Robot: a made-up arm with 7 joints. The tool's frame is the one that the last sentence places.
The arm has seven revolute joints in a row. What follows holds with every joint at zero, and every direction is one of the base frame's.
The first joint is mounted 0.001 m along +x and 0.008 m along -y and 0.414 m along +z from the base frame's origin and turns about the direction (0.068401, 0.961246, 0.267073), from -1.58 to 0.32 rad.
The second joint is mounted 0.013 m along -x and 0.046 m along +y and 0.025 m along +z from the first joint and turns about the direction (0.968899, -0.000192, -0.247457), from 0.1 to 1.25 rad.
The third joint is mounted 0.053 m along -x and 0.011 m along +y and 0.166 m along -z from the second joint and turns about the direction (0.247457, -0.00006, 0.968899), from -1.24 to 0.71 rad.
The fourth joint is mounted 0.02 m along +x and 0.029 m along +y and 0.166 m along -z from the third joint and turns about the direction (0.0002, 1, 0.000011), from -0.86 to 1.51 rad.
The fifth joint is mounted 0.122 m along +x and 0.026 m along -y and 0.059 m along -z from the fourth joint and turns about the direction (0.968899, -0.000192, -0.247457), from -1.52 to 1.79 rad.
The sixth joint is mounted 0.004 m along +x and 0.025 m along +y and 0.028 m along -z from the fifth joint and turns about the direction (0.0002, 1, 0.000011), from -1.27 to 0.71 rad.
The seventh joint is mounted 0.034 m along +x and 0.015 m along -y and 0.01 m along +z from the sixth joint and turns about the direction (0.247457, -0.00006, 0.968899), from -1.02 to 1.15 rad.
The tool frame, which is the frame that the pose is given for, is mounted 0.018 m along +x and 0.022 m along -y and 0.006 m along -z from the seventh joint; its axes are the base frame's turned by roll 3.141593, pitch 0 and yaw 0 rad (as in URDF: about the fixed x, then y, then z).
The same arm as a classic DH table. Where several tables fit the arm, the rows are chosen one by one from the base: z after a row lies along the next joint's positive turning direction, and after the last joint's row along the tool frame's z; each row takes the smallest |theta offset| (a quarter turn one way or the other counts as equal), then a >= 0, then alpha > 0; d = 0 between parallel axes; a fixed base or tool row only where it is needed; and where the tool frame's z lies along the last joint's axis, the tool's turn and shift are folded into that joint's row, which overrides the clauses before.
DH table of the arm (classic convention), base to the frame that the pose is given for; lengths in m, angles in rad. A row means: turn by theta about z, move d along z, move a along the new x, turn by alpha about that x. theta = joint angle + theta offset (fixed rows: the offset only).
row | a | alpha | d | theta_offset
base (fixed) | 0.0016 | -1.3004 | 0.4162 | -0.071
joint 1 | 0.0075 | -1.5708 | 0.0418 | -1.3111
joint 2 | -0.011 | 1.5708 | -0.0291 | 1.2915
joint 3 | 0.0605 | -1.5708 | -0.3298 | 1.5708
joint 4 | 0.027 | 1.5708 | 0.003 | 1.5708
joint 5 | 0.0261 | -1.5708 | 0.1436 | 0
joint 6 | 0.0305 | 1.5708 | 0.01 | -1.5708
joint 7 | 0.022 | -2.8915 | 0.0909 | -1.571
tool (fixed) | 0 | 0 | 0.0765 | -1.5712
Joint limits (rad, base to tool): -1.58..0.32 0.1..1.25 -1.24..0.71 -0.86..1.51 -1.52..1.79 -1.27..0.71 -1.02..1.15

